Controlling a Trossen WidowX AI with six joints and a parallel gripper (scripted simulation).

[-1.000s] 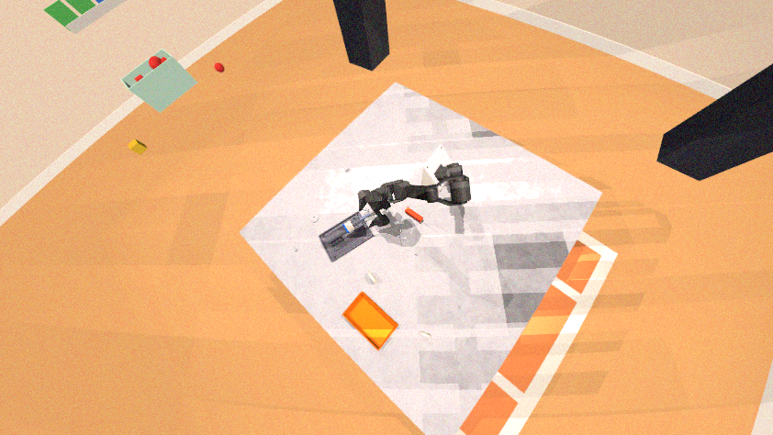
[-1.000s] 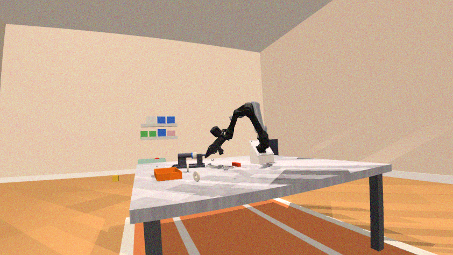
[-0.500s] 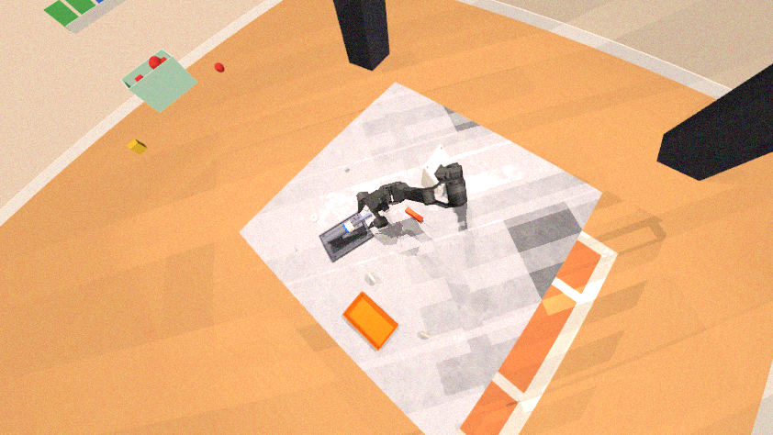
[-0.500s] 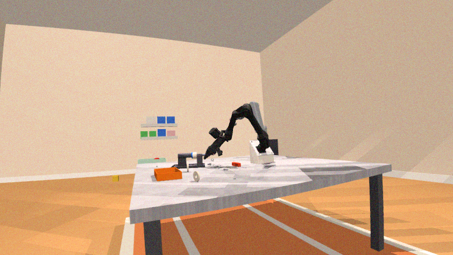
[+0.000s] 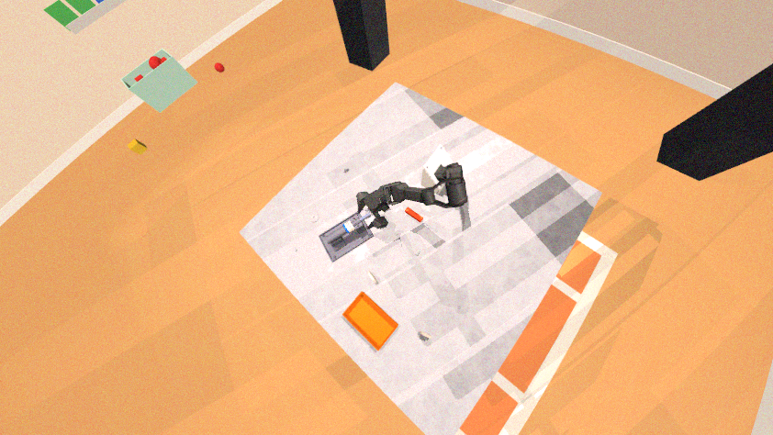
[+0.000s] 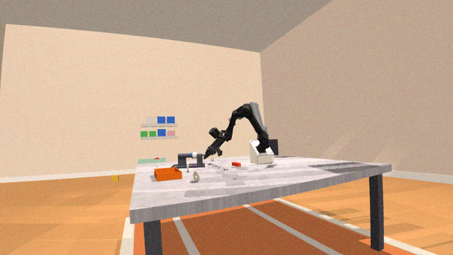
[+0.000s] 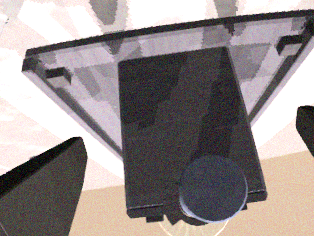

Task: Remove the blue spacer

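Now: the blue spacer 80 mm ahead of my gripper tip, 30 mm to the right of it and 30 mm above it. Also, from my gripper tip: orange tray (320 mm ahead, 270 mm to the left, 40 mm below).
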